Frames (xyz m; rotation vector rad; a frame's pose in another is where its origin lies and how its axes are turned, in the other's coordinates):
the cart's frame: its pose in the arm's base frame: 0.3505 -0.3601 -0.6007 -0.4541 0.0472 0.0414
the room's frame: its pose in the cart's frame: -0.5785 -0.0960 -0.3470 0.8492 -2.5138 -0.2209
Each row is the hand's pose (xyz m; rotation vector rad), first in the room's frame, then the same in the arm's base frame.
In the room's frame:
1: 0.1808 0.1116 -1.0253 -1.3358 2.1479 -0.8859
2: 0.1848 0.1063 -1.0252 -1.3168 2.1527 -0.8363
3: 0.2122 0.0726 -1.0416 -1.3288 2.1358 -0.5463
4: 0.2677 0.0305 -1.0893 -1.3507 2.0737 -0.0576
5: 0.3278 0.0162 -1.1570 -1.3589 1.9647 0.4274
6: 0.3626 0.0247 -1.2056 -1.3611 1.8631 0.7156
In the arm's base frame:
1: 0.1147 -0.1872 0.0507 0.1936 0.1455 -0.6213
2: 0.1150 -0.1932 0.0536 0.1702 0.1223 -0.5956
3: 0.1245 -0.2254 0.0856 -0.0061 -0.0040 -0.5370
4: 0.1365 -0.2633 0.1601 -0.3244 -0.1959 -0.4460
5: 0.1404 -0.2720 0.2513 -0.6605 -0.3679 -0.3568
6: 0.1382 -0.2594 0.3103 -0.8706 -0.4716 -0.3102

